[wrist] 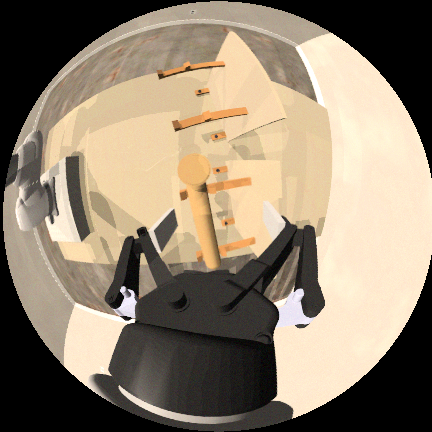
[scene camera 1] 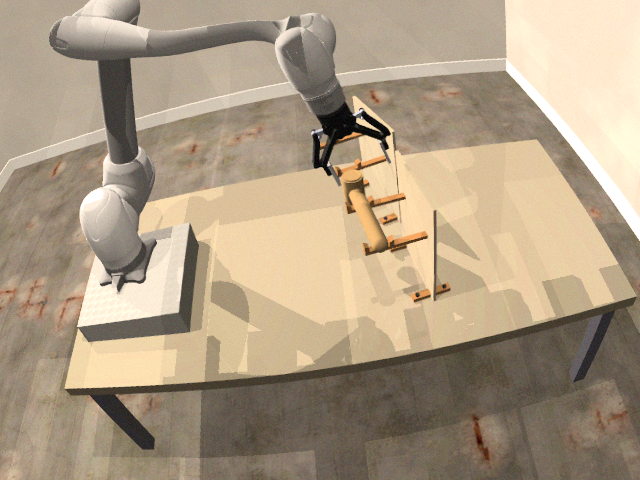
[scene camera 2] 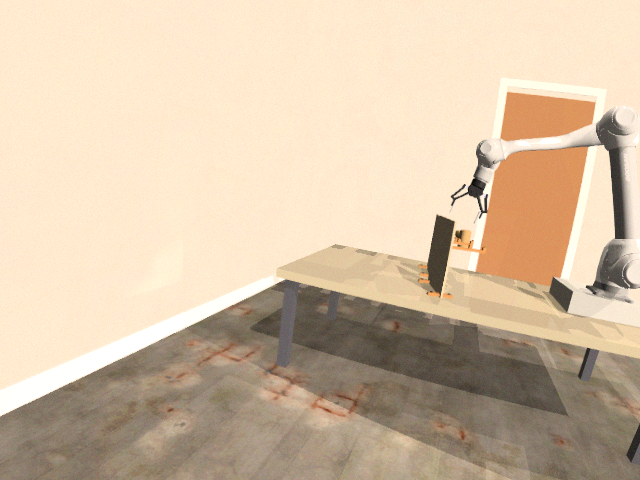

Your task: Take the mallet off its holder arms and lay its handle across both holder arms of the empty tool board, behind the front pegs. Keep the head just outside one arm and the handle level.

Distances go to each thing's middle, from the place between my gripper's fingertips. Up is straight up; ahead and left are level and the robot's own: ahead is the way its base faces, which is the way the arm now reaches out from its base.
Now: hand 10 mm past the wooden mallet [scene camera 1: 352, 180], 50 mm to the left of it and 100 mm above it.
